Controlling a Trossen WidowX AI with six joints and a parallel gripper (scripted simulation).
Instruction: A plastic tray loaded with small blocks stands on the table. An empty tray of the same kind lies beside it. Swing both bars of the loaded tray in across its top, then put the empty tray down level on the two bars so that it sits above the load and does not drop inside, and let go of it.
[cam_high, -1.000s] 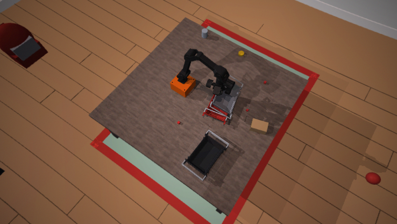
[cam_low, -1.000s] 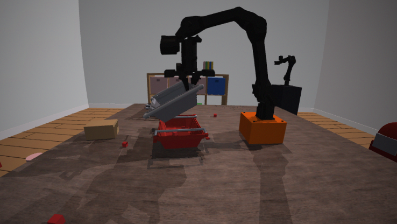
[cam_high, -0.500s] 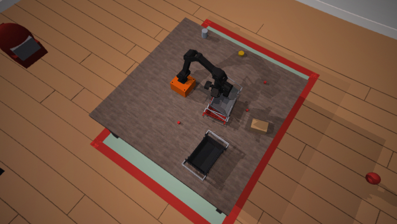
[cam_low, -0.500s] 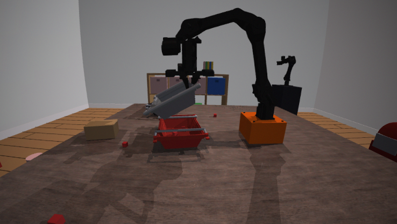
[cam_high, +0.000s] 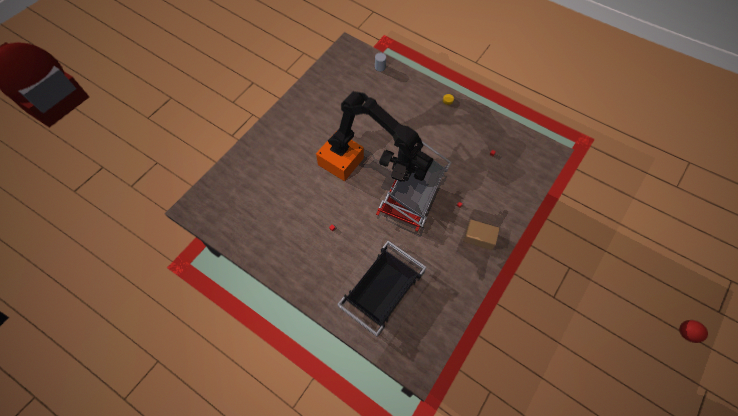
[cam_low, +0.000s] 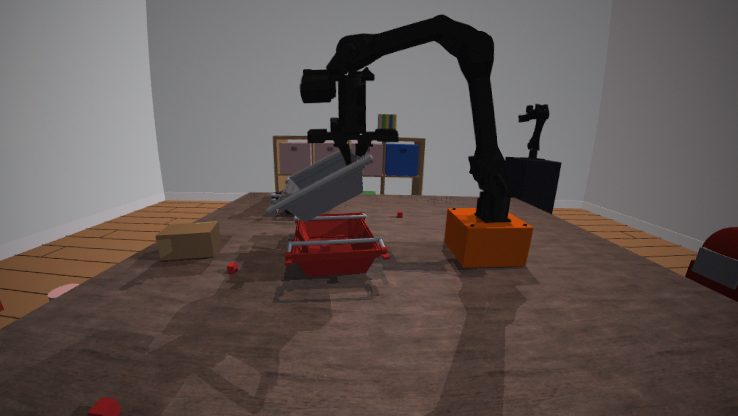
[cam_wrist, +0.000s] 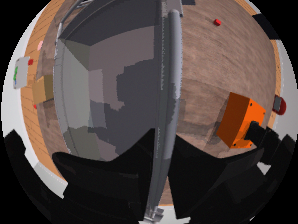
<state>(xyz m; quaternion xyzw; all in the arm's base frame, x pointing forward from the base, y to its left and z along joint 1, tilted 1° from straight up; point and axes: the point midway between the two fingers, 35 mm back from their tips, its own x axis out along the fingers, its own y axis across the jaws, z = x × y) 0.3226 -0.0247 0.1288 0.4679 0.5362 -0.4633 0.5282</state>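
Right now my gripper tip is 7 cm short of the grey tray and 1 cm to the right of it. Also, from my gripper tip: cardboard box: 39 cm ahead, 15 cm below, 1 cm to the left; grey cylinder: 59 cm to the left, 46 cm behind, 15 cm below; yellow disc: 58 cm to the left, 17 cm below, 7 cm behind.
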